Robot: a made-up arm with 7 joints. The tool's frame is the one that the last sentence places. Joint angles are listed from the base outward.
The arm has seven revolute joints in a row. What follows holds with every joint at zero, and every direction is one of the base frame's. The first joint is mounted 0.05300 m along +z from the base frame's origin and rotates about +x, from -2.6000 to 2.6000 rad. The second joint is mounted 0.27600 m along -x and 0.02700 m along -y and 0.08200 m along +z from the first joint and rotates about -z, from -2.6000 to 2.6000 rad. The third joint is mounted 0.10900 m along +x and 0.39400 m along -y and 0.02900 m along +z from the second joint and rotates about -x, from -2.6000 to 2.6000 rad. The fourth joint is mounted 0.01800 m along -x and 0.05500 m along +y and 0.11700 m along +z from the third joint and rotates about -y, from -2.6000 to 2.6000 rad. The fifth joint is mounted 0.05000 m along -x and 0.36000 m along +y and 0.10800 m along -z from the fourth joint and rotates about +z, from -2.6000 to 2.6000 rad. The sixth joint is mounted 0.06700 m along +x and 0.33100 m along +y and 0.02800 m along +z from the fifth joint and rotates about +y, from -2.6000 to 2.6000 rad. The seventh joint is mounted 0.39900 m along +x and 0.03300 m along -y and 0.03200 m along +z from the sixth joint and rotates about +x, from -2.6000 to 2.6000 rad. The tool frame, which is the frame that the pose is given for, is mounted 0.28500 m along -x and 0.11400 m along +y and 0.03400 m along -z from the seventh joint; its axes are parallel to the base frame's.
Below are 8 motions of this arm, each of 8 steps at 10 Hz.
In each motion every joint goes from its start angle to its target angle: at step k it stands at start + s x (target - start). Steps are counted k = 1, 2, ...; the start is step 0. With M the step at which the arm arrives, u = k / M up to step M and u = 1 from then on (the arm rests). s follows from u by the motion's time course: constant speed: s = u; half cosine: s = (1 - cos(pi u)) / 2; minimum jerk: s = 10 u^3 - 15 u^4 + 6 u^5.
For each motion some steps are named. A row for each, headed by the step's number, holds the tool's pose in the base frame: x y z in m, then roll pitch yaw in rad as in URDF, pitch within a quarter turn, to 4 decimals.
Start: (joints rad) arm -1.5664 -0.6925 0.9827 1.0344 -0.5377 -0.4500 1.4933
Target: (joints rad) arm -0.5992 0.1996 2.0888 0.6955 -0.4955 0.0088 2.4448
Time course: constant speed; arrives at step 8
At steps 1, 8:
1: -0.2811 -0.2817 -0.1940 0.3465 0.4636 1.8247
8: -0.1315 -0.6647 -0.0973 -0.0097 0.2096 0.5948

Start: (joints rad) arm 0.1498 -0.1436 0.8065 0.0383 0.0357 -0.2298 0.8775
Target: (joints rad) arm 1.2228 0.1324 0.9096 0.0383 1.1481 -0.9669 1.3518
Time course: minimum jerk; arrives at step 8
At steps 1, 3, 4, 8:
1: -0.1460 0.3413 -0.2632 0.2225 -0.2137 0.3509
3: -0.2703 0.4027 -0.1711 0.5941 -0.3322 0.5613
4: -0.3728 0.4067 -0.0719 0.9226 -0.5282 0.7021
8: -0.5371 0.2555 0.0916 1.8918 -1.1619 0.6001

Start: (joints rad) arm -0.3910 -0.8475 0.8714 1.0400 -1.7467 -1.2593 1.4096
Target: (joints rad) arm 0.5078 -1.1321 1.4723 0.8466 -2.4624 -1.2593 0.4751
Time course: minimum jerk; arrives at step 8
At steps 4, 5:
4: -0.1965 0.1683 0.1271 3.0877 -0.3875 -2.4630
5: -0.1533 0.1139 0.1534 2.6960 -0.1829 -2.4276

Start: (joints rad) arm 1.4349 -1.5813 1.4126 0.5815 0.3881 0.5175 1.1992
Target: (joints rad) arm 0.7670 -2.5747 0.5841 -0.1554 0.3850 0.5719 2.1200
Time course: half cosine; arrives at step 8
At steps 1, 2, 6, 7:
1: -0.1530 0.7034 0.0432 -0.5710 -1.0684 1.7958
2: -0.2411 0.6669 0.0050 -0.4362 -0.9702 1.8548
6: -0.5640 0.1616 -0.2380 0.6080 -0.0347 2.0820
7: -0.5663 0.0650 -0.2406 0.7656 0.1434 2.1228

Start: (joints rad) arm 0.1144 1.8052 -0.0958 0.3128 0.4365 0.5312 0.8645
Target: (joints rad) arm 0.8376 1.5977 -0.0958 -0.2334 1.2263 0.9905 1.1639
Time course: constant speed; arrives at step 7
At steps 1, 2, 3, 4, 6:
1: 0.1706 -0.2043 0.2488 0.9439 0.5523 -1.2224
2: 0.1786 -0.1602 0.2373 1.1245 0.7588 -0.9878
3: 0.1777 -0.1175 0.2437 1.4202 0.9119 -0.6468
4: 0.1677 -0.0818 0.2661 1.8297 0.9702 -0.1961
6: 0.1210 -0.0496 0.3450 2.5116 0.7634 0.5704

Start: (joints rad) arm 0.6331 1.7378 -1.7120 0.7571 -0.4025 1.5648 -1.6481
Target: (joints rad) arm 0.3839 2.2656 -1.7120 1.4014 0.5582 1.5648 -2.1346
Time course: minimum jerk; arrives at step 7
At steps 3, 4, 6, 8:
3: -0.7911 -0.4599 0.6618 0.0288 0.4536 -1.3430
4: -0.7766 -0.3596 0.7068 -0.5113 0.4168 -1.6842
6: -0.7670 -0.2343 0.7331 -1.1438 0.3113 -2.1042
8: -0.7669 -0.2259 0.7339 -1.1832 0.3029 -2.1315

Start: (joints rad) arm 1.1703 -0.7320 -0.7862 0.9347 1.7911 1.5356 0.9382
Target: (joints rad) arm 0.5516 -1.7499 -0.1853 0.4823 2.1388 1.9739 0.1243
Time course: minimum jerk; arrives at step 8
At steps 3, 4, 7, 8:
3: -0.4630 -0.0582 0.0654 -0.3153 -0.3608 1.4434
4: -0.3952 -0.0626 -0.0638 -0.8624 -0.0858 1.5143
7: -0.1205 -0.1169 -0.1268 -2.0573 0.3155 1.4875
8: -0.1114 -0.1166 -0.1236 -2.0976 0.3233 1.4858

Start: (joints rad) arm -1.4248 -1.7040 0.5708 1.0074 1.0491 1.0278 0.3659
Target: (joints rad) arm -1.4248 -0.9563 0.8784 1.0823 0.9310 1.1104 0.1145
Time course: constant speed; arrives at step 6
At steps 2, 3, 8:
2: -0.3189 -0.5441 -0.0719 1.6007 1.2558 -1.8493
3: -0.2750 -0.5643 -0.0811 2.0287 1.2716 -1.3784
8: -0.1446 -0.6217 -0.0453 2.7363 1.0073 -0.5367

